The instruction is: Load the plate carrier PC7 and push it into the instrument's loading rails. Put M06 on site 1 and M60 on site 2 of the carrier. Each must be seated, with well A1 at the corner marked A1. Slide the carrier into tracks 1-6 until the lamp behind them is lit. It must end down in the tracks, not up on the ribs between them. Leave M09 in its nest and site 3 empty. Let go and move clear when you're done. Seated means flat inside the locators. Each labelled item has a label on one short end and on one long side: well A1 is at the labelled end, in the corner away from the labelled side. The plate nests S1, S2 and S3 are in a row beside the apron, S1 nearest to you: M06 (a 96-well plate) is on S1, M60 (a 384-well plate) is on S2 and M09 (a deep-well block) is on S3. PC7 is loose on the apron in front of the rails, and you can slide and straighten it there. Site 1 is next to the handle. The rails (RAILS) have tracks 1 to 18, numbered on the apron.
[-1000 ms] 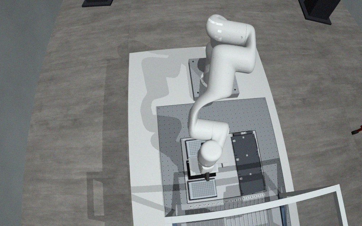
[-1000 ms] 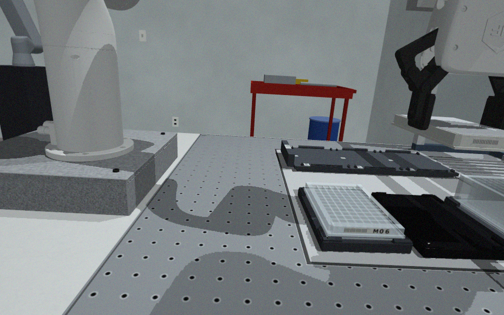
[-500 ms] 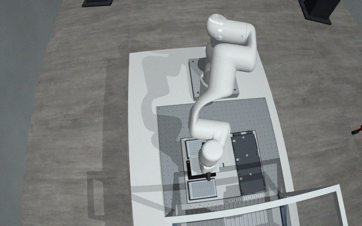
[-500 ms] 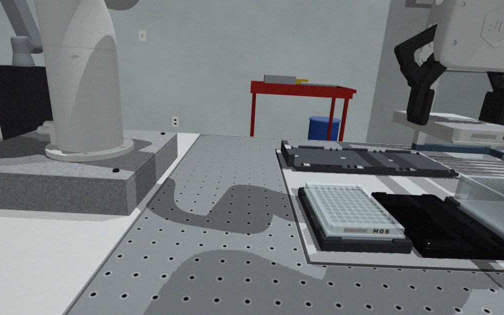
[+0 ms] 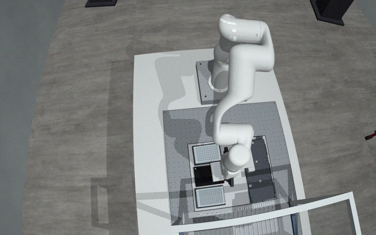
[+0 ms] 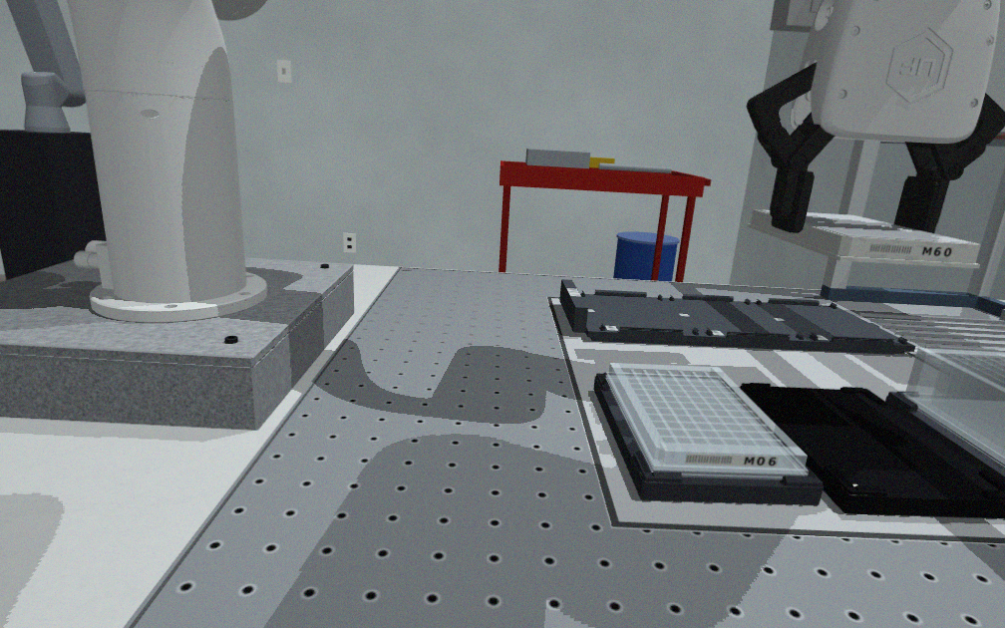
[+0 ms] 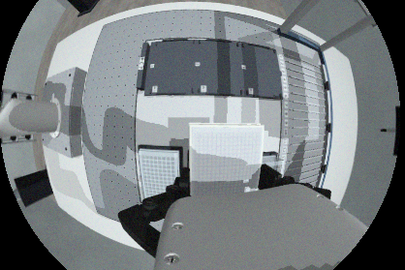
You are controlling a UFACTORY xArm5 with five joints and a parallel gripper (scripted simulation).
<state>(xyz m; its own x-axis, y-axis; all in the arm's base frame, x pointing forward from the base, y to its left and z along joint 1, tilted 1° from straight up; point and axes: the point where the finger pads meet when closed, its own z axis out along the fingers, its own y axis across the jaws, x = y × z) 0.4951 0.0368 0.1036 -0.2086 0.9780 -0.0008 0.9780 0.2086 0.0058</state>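
Right now my hand is 30 mm past the plate carrier PC7, 190 mm to the right of it and 130 mm above it. From my hand the other things lie so: plate nest S1 (100 mm behind, 80 mm to the right, 140 mm below); plate M06 (100 mm behind, 80 mm to the right, 120 mm below); plate nest S2 (10 mm ahead, 60 mm to the right, 140 mm below).
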